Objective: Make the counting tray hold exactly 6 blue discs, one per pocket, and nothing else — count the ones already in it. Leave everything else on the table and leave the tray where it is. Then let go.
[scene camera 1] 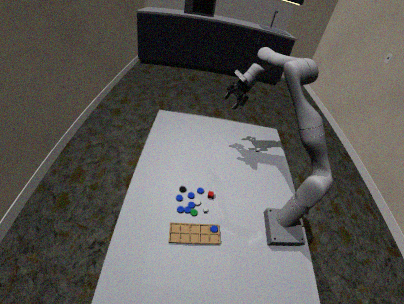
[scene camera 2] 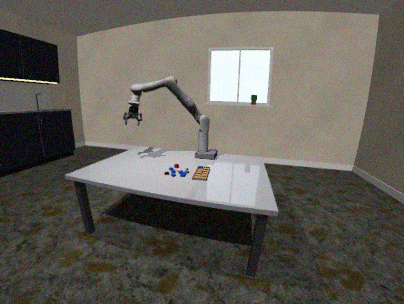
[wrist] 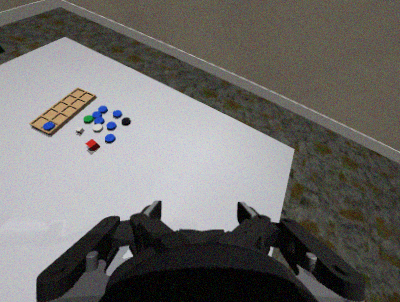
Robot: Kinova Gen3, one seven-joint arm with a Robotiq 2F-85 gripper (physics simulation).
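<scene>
The wooden counting tray [scene camera 1: 182, 239] [scene camera 2: 201, 174] [wrist: 65, 108] has two rows of five pockets. One blue disc [scene camera 1: 214, 229] [wrist: 48, 125] sits in an end pocket, at the right of the far row in scene camera 1; the other pockets look empty. Several loose blue discs lie beside the tray, among them one near the red cube [scene camera 1: 200, 190] [wrist: 110, 138], one at the outer side [scene camera 1: 179, 198] [wrist: 117, 114], and a close group by the green disc. My gripper [scene camera 1: 231, 101] [scene camera 2: 132, 123] [wrist: 199, 209] is open and empty, high up and far from the discs and tray.
A green disc [scene camera 1: 194, 212] [wrist: 88, 119], a white disc [scene camera 1: 198, 203] [wrist: 97, 128], a black disc [scene camera 1: 183, 189] [wrist: 126, 121], a red cube [scene camera 1: 211, 194] [wrist: 92, 145] and a small whitish piece [scene camera 1: 205, 211] [wrist: 80, 131] lie among or beside the loose blue discs.
</scene>
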